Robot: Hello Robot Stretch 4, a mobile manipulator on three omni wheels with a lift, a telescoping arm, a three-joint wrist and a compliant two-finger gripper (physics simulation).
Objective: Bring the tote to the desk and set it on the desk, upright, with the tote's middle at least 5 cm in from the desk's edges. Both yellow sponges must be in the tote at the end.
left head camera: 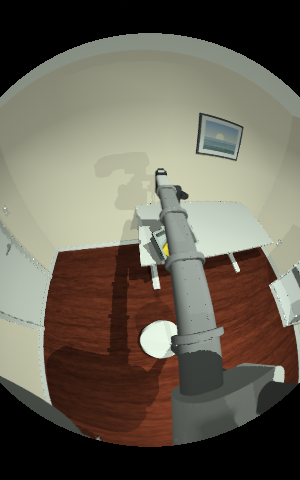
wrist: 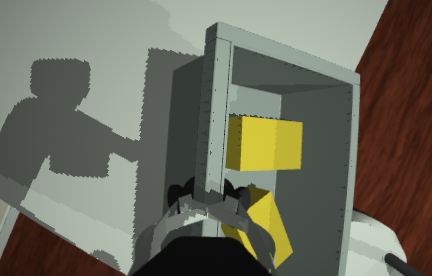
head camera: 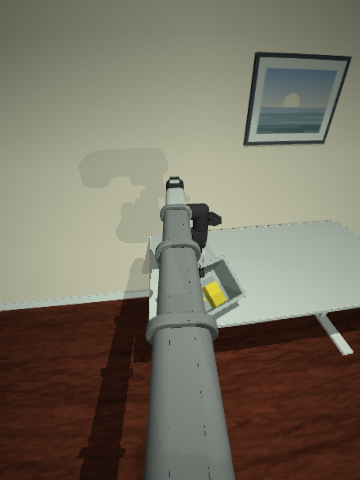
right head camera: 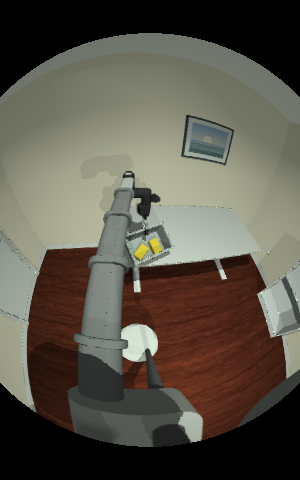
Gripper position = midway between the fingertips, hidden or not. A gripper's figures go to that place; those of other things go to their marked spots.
My gripper (wrist: 208, 193): 26 cm from the lens. A grey tote (wrist: 241, 73) is 31 cm from the lens.
